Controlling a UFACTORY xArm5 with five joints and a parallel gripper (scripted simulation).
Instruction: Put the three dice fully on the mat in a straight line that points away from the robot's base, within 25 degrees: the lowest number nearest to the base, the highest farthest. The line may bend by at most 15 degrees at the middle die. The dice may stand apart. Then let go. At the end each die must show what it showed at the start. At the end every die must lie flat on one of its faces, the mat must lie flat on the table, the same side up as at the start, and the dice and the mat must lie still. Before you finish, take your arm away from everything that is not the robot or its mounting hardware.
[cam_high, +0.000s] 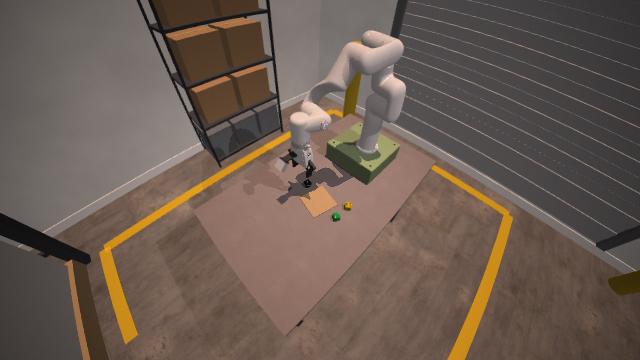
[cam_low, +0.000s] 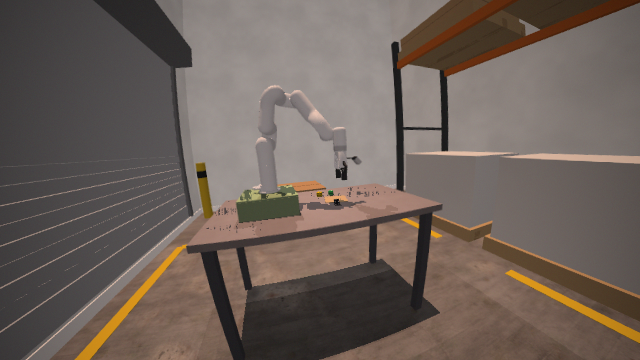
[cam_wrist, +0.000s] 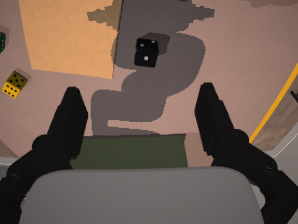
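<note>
My gripper is now 40 mm past the black die and 140 mm above it. The rest, counted from my hand: green die 40 mm ahead, 230 mm to the left, 140 mm below; then orange mat 10 mm ahead, 100 mm to the left, 160 mm below; then yellow die 50 mm behind, 240 mm to the left, 140 mm below.
</note>
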